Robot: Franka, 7 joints.
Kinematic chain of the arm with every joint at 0, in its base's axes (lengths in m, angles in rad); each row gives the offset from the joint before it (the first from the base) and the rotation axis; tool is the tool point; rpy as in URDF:
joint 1: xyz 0 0 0.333 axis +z
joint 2: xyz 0 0 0 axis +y
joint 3: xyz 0 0 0.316 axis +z
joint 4: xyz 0.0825 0 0 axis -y
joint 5: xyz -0.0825 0 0.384 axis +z
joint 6: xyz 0 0 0 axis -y
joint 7: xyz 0.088 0 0 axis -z
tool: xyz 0 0 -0.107 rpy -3.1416 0 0
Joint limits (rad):
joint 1: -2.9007..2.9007
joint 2: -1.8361..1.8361
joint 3: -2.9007..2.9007
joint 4: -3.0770..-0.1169
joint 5: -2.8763..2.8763
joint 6: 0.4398..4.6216
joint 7: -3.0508..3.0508
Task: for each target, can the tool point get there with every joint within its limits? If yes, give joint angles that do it. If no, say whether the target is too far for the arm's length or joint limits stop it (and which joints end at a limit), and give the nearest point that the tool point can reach.
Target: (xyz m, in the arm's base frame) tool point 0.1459 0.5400 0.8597
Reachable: yes | joints -2.3878 -0.6848 -2.1370 -0.7336 -1.2420 3.7946 -1.6020
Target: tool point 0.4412 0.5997 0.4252
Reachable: yes | joints 0.7143 0.5557 0.2999 -1.4583 -1.9808 2.3657 -0.5084
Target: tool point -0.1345 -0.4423 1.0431
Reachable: yes | joints -1.4393 0.3582 -1.0616 -0.4207 1.0006 2.1621 -1.0133
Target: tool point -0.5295 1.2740 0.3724
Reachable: no: too far | nearest point -0.3291 0.7919 0.3575 | short by 0.522 m
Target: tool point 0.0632 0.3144 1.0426
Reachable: yes | joints 0.0260 0.6619 2.2643 -1.1048 -1.6311 3.1837 2.0057
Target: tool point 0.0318 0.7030 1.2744
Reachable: no: too far | nearest point 0.0232 0.5131 1.0201 | short by 0.317 m
